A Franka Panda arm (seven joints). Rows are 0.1 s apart.
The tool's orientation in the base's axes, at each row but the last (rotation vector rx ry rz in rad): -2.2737, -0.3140, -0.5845; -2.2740, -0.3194, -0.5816; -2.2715, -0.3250, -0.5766; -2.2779, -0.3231, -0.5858; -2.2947, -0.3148, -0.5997; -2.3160, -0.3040, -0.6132; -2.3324, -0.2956, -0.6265; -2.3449, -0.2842, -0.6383; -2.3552, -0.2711, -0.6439; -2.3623, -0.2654, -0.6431; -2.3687, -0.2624, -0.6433; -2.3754, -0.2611, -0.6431
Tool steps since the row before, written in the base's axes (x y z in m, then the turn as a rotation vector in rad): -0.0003, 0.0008, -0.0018, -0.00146, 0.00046, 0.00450; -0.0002, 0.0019, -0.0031, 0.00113, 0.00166, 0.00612; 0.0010, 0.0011, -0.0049, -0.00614, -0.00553, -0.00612; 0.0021, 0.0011, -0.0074, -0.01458, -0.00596, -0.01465; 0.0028, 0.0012, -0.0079, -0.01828, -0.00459, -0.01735; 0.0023, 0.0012, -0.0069, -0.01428, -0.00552, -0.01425; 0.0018, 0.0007, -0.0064, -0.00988, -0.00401, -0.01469; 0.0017, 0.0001, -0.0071, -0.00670, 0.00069, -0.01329; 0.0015, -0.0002, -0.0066, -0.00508, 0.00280, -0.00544; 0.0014, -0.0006, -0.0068, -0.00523, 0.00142, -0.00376; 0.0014, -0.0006, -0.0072, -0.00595, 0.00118, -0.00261; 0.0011, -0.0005, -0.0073, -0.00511, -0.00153, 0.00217
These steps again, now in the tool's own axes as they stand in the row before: -0.0011, 0.0004, 0.0016, 0.00100, -0.00365, -0.00287; -0.0016, 0.0005, 0.0032, 0.00411, -0.00445, -0.00219; -0.0015, 0.0027, 0.0041, -0.00867, 0.00510, -0.00216; -0.0018, 0.0046, 0.0060, -0.02026, 0.00724, 0.00014; -0.0015, 0.0050, 0.0067, -0.02474, 0.00645, 0.00158; -0.0015, 0.0040, 0.0060, -0.01976, 0.00683, 0.00034; -0.0017, 0.0038, 0.0052, -0.01616, 0.00762, 0.00321; -0.0022, 0.0045, 0.0053, -0.01258, 0.00449, 0.00661; -0.0021, 0.0043, 0.0047, -0.00710, -0.00088, 0.00348; -0.0023, 0.0047, 0.0046, -0.00639, -0.00082, 0.00142; -0.0025, 0.0049, 0.0049, -0.00642, -0.00151, 0.00023; -0.0028, 0.0047, 0.0050, -0.00331, -0.00176, -0.00437
